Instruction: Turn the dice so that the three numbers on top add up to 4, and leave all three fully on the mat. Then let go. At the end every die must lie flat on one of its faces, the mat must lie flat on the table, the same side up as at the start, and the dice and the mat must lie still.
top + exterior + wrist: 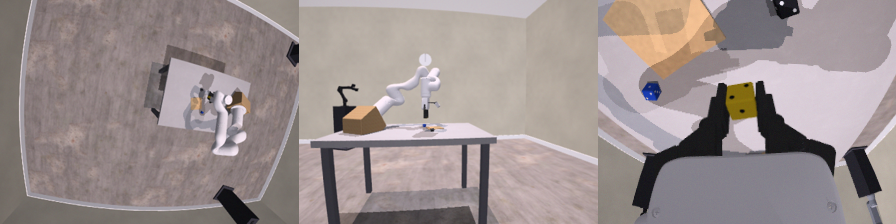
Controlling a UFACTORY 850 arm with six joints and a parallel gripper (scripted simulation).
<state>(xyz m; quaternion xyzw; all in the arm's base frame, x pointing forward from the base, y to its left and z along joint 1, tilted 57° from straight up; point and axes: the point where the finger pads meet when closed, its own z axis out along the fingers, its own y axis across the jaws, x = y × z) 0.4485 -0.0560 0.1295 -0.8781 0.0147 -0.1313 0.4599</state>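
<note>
The tan mat is 120 mm to the left of my hand, 120 mm below it and 40 mm ahead of it. From my hand the other things lie so: yellow die: 10 mm below; then black die: 110 mm below, 70 mm ahead, 50 mm to the right; then blue die: 170 mm to the left, 110 mm below, 80 mm behind.
</note>
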